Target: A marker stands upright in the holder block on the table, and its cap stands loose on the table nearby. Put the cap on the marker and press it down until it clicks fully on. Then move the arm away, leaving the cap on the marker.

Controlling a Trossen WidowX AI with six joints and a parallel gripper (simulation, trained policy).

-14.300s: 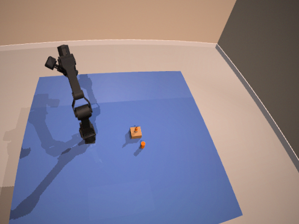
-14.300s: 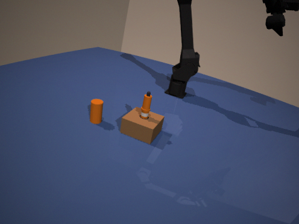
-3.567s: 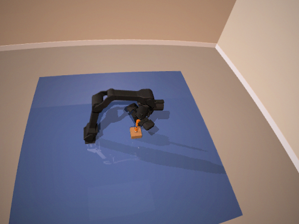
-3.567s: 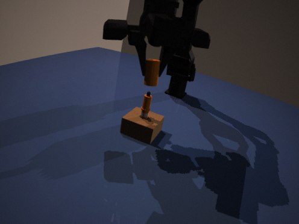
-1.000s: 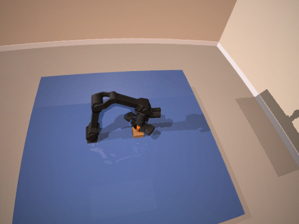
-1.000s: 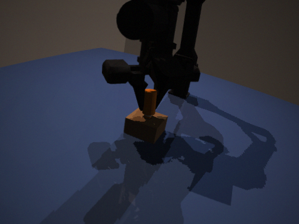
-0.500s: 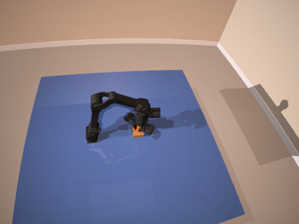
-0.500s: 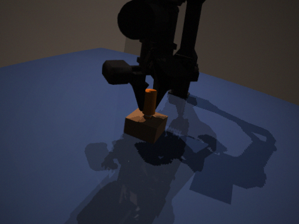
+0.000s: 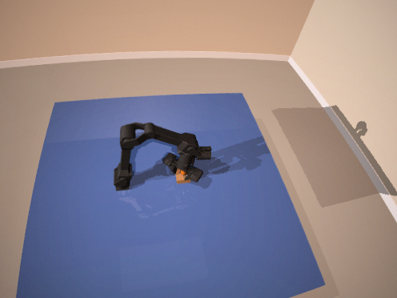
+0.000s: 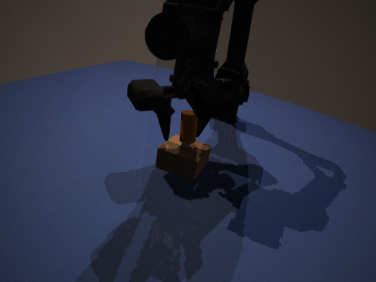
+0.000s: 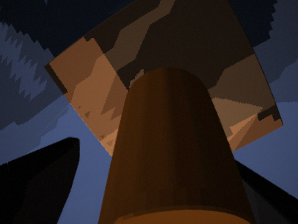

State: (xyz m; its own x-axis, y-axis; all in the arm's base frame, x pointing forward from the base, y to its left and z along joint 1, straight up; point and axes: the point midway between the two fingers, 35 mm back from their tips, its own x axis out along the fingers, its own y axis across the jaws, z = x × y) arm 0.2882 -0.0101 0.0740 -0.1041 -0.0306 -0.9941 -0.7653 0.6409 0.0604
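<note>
My gripper tip is 2 cm short of the orange cap, 2 cm to the right of it and 3 cm below it. The rest, counted from my gripper tip: tan holder block (2 cm ahead, 2 cm to the left, 2 cm below).
</note>
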